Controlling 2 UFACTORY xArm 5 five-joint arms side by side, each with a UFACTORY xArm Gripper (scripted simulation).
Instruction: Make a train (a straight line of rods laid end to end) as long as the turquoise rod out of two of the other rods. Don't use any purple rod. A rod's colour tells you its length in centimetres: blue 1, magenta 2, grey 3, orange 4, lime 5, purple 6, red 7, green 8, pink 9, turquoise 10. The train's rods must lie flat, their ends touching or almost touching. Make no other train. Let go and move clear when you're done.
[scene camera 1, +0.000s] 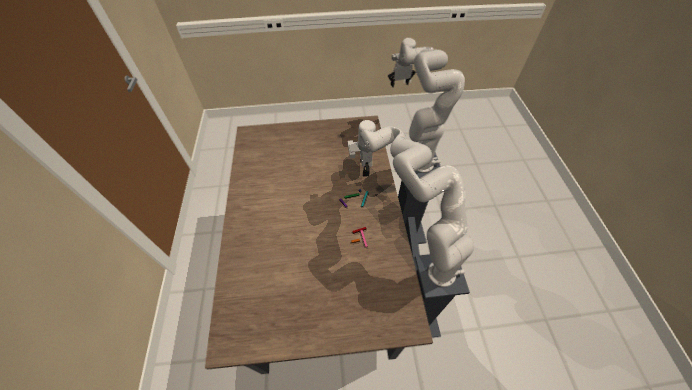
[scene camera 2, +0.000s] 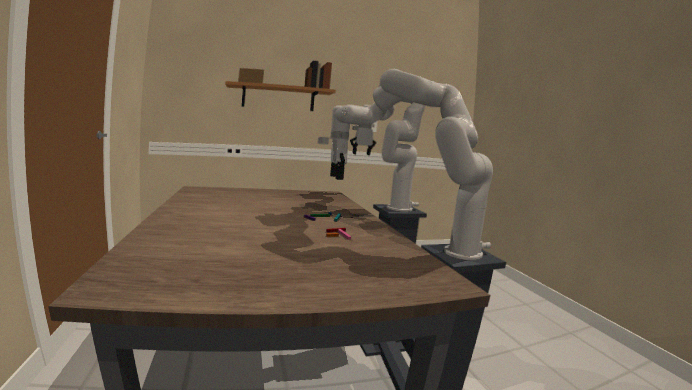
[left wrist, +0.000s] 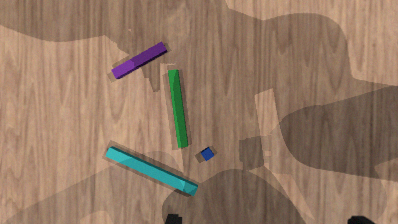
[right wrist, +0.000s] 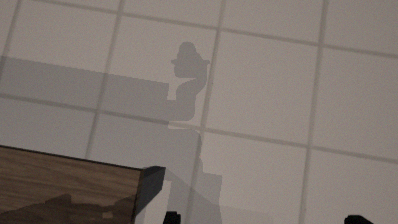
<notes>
In view: a purple rod (left wrist: 159, 49), a green rod (left wrist: 174, 80) and a turquoise rod (left wrist: 114, 153).
The right wrist view misses the purple rod: it is out of frame. The right wrist view does not show the green rod: it is out of frame.
</notes>
